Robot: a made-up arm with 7 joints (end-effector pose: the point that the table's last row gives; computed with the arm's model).
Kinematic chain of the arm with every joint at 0, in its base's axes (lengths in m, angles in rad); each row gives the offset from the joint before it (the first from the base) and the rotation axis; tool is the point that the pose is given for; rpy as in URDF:
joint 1: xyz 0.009 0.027 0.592 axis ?
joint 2: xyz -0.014 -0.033 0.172 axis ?
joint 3: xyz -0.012 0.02 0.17 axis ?
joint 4: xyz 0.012 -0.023 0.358 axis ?
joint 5: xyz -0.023 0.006 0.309 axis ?
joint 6: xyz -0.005 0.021 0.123 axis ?
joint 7: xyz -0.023 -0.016 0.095 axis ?
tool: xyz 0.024 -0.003 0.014 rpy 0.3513 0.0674 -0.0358
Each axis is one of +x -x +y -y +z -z.
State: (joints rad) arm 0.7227 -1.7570 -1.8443 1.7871 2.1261 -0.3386 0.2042
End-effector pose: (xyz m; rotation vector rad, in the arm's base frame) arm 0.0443 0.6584 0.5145 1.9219 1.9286 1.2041
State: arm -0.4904 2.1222 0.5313 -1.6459 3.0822 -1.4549 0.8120
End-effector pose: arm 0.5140 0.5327 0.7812 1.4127 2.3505 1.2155
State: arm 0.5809 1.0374 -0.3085 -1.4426 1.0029 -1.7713 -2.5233
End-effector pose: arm 0.1806 -0.1397 1.3555 -1.3810 0.4259 0.1568
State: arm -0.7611 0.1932 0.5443 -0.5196 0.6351 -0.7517 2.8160
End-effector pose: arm -0.2026 0.0999 1.6859 -1.4859 0.7563 2.2850
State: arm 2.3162 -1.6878 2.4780 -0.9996 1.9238 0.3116 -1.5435
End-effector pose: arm 0.8089 0.4679 0.9808 0.7272 1.1701 0.2075
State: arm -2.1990 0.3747 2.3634 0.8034 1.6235 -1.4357 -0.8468
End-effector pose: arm 0.1923 0.3098 1.6048 -1.3982 0.0130 -0.4654
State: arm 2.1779 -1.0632 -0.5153 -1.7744 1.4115 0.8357 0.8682
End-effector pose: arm 0.0541 0.6670 0.6165 0.6720 -2.1167 -0.9293
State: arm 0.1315 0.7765 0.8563 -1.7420 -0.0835 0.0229 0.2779
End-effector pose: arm 0.0683 0.3854 1.3139 -0.4673 -0.9512 -0.4502
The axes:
joint 1: -z
joint 2: +y
joint 3: -z
joint 4: +y
joint 5: -z
joint 6: +y
joint 7: -z

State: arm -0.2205 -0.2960 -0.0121 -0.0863 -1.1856 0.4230 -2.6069
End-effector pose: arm -0.3867 -0.0845 1.7629 0.4244 -0.9107 -2.2071
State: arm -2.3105 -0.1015 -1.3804 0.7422 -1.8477 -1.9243 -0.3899
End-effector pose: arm -0.2064 -0.0841 1.5980 -0.3914 -1.9944 -0.6288
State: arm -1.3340 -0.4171 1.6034 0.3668 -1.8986 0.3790 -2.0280
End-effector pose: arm 0.0643 -0.4751 1.7136 -0.0097 -0.1973 -2.5377
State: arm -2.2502 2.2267 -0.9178 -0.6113 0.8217 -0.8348 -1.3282
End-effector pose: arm -0.3515 0.8386 0.4309 -0.5531 1.7535 2.3684
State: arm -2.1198 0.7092 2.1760 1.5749 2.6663 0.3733 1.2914
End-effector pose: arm 0.3486 0.3591 1.4152 0.8312 1.0384 1.5659
